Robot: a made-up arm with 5 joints.
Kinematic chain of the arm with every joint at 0, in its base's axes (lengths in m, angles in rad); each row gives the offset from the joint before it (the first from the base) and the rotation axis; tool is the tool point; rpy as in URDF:
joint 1: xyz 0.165 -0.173 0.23 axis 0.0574 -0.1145 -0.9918
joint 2: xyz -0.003 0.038 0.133 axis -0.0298 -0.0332 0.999
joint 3: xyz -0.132 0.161 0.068 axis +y
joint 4: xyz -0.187 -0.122 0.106 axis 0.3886 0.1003 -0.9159
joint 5: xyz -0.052 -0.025 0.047 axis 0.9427 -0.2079 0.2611
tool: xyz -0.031 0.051 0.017 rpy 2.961 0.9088 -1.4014
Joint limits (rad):
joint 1: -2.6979..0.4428
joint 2: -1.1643..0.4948
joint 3: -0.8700..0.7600
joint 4: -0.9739..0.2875
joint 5: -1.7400..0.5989
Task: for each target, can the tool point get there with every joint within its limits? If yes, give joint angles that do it. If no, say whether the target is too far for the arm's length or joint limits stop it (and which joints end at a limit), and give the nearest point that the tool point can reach.
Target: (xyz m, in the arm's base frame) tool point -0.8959 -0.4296 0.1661
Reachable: no: too far | nearest point -0.3088 -0.2612 0.4064 | short by 0.656 m
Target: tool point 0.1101 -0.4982 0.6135
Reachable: yes | joints -1.4656 0.0607 0.0434 -0.6775 -1.1453
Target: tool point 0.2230 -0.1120 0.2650
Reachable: no: joint limits stop it (at a limit: joint 1, joint 2, joint 3, joint 4, joint 5) | nearest point 0.5021 -0.1494 0.3378 | short by 0.291 m
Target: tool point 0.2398 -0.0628 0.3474
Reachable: no: joint limits stop it (at a limit: joint 1, joint 2, joint 3, joint 4, joint 5) | nearest point 0.5021 -0.1494 0.3378 | short by 0.276 m
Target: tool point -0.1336 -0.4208 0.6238
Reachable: yes | joints -1.1265 -0.2707 -0.0904 -0.8197 -0.0325
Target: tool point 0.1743 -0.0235 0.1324
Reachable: no: joint limits stop it (at a limit: joint 1, joint 3, joint 5) | nearest point 0.1112 0.2273 0.3189 | short by 0.319 m
